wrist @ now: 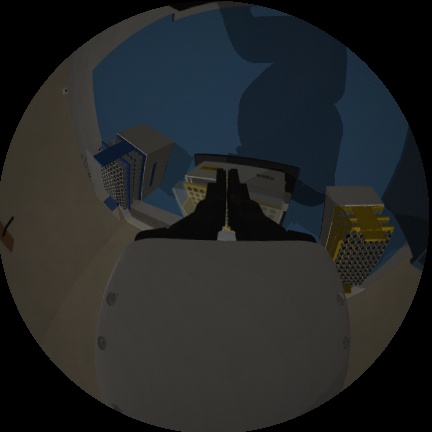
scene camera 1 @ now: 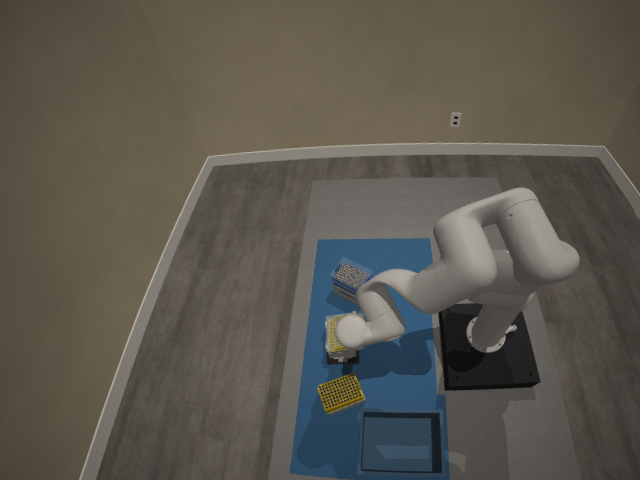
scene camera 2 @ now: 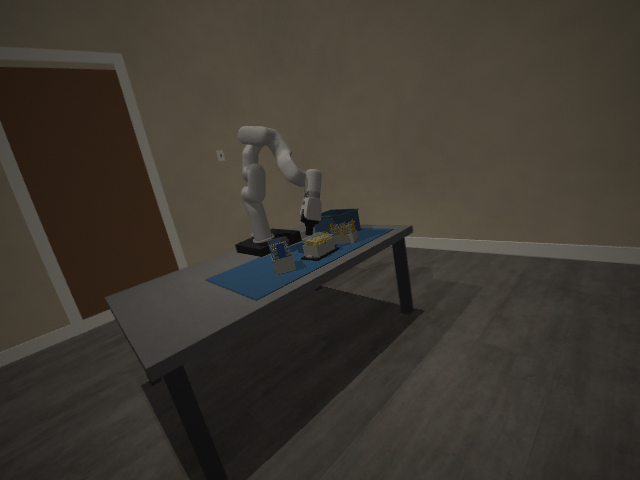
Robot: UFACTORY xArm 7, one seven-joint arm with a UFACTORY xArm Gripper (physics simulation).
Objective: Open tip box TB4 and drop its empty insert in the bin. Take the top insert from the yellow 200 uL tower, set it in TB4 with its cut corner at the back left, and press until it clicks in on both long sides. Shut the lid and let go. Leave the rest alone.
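Observation:
Tip box TB4 (scene camera 1: 338, 354) (scene camera 2: 318, 250) (wrist: 267, 184) is pale and stands on a black base (wrist: 250, 161). A yellow perforated insert (scene camera 1: 333, 330) (scene camera 2: 317, 238) (wrist: 196, 192) shows in its top. Clear plastic shows along the box's edge in the wrist view; how the lid stands is hard to tell. My gripper (scene camera 2: 309, 230) (wrist: 225, 182) is shut and empty, pointing down close over TB4's near side; the fingers hide part of the box, and contact cannot be told. The yellow tower (scene camera 1: 341, 393) (scene camera 2: 345, 232) (wrist: 361, 252) stands beside TB4. The bin (scene camera 1: 400, 412) (scene camera 2: 338, 213) is blue.
A blue tower (scene camera 1: 351, 277) (scene camera 2: 281, 254) (wrist: 125, 167) with a clear cover stands on TB4's other side, opposite the yellow tower. All stand on a blue mat (scene camera 1: 374, 253) (scene camera 2: 242, 283). The arm's black base plate (scene camera 1: 491, 374) lies beside the mat.

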